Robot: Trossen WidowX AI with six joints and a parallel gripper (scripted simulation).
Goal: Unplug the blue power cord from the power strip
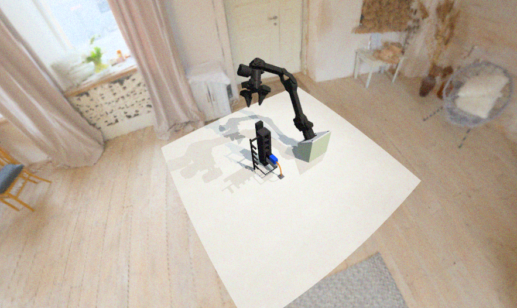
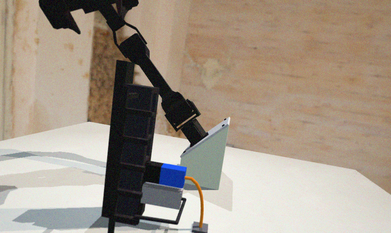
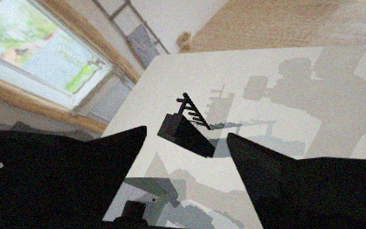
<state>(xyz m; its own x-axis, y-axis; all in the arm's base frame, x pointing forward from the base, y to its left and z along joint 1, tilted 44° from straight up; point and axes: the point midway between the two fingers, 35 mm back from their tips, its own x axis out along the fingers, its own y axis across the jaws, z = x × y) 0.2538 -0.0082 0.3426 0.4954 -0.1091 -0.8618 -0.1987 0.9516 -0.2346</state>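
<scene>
My gripper tip is 25 cm above the blue plug, 16 cm to the right of it and 3 cm short of it.
</scene>
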